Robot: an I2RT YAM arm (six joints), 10 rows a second.
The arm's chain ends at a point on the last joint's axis. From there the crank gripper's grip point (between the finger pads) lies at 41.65 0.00 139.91 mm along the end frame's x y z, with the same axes.
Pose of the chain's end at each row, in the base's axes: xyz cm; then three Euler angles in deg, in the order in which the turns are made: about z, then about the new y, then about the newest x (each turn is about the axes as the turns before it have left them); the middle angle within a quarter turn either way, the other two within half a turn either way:
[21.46 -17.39 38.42 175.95 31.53 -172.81]
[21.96 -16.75 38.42 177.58 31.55 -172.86]
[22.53 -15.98 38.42 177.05 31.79 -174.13]
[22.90 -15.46 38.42 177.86 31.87 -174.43]
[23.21 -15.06 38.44 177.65 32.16 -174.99]
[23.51 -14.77 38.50 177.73 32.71 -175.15]
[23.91 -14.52 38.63 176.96 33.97 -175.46]
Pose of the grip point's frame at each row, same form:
[25.04 -19.40 24.41 175.95 31.53 -172.81]
[25.60 -18.64 24.41 177.58 31.55 -172.86]
[26.24 -17.60 24.40 177.05 31.79 -174.13]
[26.66 -16.96 24.40 177.86 31.87 -174.43]
[27.05 -16.44 24.42 177.65 32.16 -174.99]
[27.49 -16.11 24.52 177.73 32.71 -175.15]
[28.18 -15.86 24.74 176.96 33.97 -175.46]

